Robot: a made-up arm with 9 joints. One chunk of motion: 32 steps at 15 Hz.
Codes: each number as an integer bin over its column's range. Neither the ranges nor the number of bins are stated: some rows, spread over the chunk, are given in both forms.
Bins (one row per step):
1: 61 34 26 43 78 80
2: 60 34 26 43 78 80
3: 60 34 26 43 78 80
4: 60 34 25 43 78 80
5: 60 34 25 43 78 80
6: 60 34 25 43 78 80
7: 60 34 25 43 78 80
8: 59 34 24 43 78 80
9: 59 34 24 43 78 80
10: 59 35 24 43 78 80
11: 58 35 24 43 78 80
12: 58 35 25 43 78 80
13: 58 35 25 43 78 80
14: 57 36 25 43 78 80
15: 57 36 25 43 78 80
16: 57 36 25 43 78 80
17: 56 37 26 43 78 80
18: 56 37 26 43 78 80
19: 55 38 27 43 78 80
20: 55 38 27 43 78 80
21: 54 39 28 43 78 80
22: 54 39 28 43 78 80
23: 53 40 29 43 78 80
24: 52 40 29 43 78 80
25: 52 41 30 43 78 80
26: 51 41 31 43 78 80
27: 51 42 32 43 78 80
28: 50 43 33 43 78 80
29: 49 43 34 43 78 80
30: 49 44 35 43 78 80
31: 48 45 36 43 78 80
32: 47 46 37 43 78 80
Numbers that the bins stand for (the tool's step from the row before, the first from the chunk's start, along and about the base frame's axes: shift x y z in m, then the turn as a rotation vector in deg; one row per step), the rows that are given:
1: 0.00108 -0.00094 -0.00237 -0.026 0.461 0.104
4: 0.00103 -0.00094 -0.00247 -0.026 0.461 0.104
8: 0.00098 -0.00094 -0.00258 -0.026 0.461 0.104
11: 0.00093 -0.00088 -0.00258 -0.026 0.461 0.104
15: 0.00088 -0.00082 -0.00247 -0.026 0.461 0.104
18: 0.00083 -0.00076 -0.00237 -0.026 0.461 0.104
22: 0.00073 -0.00064 -0.00217 -0.026 0.461 0.104
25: 0.00063 -0.00052 -0.00197 -0.026 0.461 0.104
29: 0.00047 -0.00039 -0.00157 -0.026 0.461 0.104
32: 0.00037 -0.00021 -0.00126 -0.026 0.461 0.104
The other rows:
2: 0.00103 -0.00094 -0.00237 -0.026 0.461 0.104
3: 0.00103 -0.00094 -0.00237 -0.026 0.461 0.104
5: 0.00103 -0.00094 -0.00247 -0.026 0.461 0.104
6: 0.00103 -0.00094 -0.00247 -0.026 0.461 0.104
7: 0.00103 -0.00094 -0.00247 -0.026 0.461 0.104
9: 0.00098 -0.00094 -0.00258 -0.026 0.461 0.104
10: 0.00098 -0.00088 -0.00258 -0.026 0.461 0.104
12: 0.00093 -0.00088 -0.00247 -0.026 0.461 0.104
13: 0.00093 -0.00088 -0.00247 -0.026 0.461 0.104
14: 0.00088 -0.00082 -0.00247 -0.026 0.461 0.104
16: 0.00088 -0.00082 -0.00247 -0.026 0.461 0.104
17: 0.00083 -0.00076 -0.00237 -0.026 0.461 0.104
19: 0.00078 -0.00070 -0.00227 -0.026 0.461 0.104
20: 0.00078 -0.00070 -0.00227 -0.026 0.461 0.104
21: 0.00073 -0.00064 -0.00217 -0.026 0.461 0.104
23: 0.00068 -0.00058 -0.00207 -0.026 0.461 0.104
24: 0.00063 -0.00058 -0.00207 -0.026 0.461 0.104
26: 0.00058 -0.00052 -0.00187 -0.026 0.461 0.104
27: 0.00058 -0.00045 -0.00177 -0.026 0.461 0.104
28: 0.00053 -0.00039 -0.00167 -0.026 0.461 0.104
30: 0.00047 -0.00033 -0.00146 -0.026 0.461 0.104
31: 0.00042 -0.00027 -0.00136 -0.026 0.461 0.104

